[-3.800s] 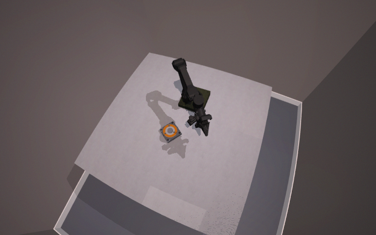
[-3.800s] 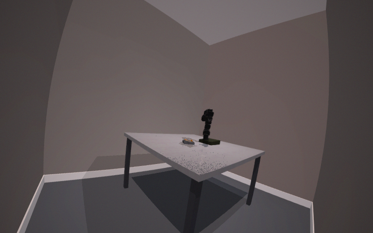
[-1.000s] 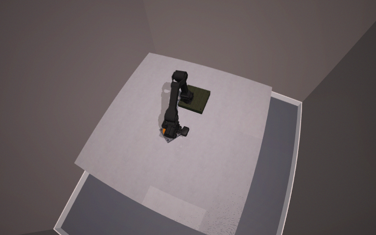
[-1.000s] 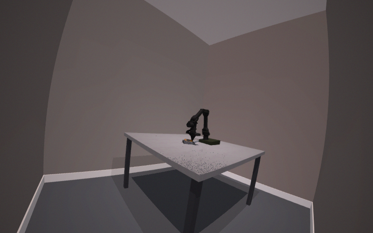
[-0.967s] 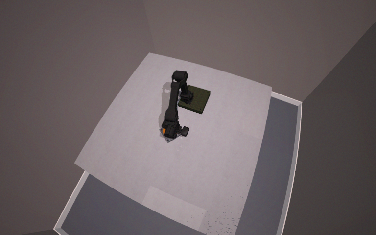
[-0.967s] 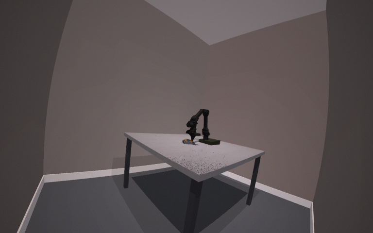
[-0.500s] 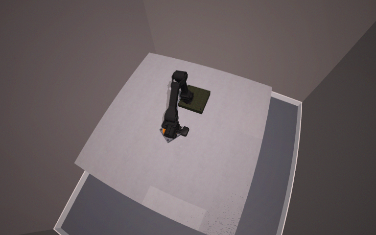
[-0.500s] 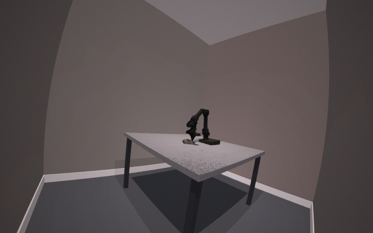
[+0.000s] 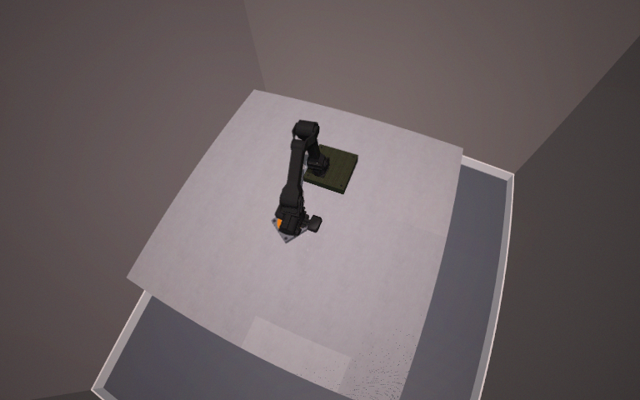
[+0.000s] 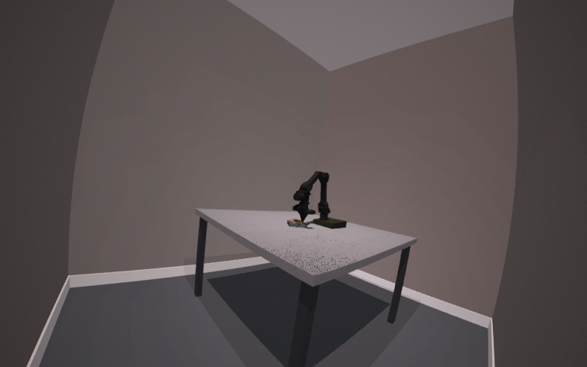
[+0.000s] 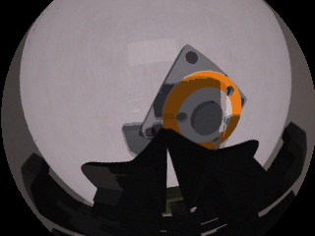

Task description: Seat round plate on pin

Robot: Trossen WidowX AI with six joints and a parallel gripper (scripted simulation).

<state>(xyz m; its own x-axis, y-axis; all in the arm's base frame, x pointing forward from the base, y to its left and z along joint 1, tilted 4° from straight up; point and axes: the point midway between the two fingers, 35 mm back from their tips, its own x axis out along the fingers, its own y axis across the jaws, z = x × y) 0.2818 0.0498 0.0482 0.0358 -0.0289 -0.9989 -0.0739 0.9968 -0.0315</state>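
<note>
Right now the round plate is 1 cm ahead of my gripper tip and 3 cm to the right of it.
</note>
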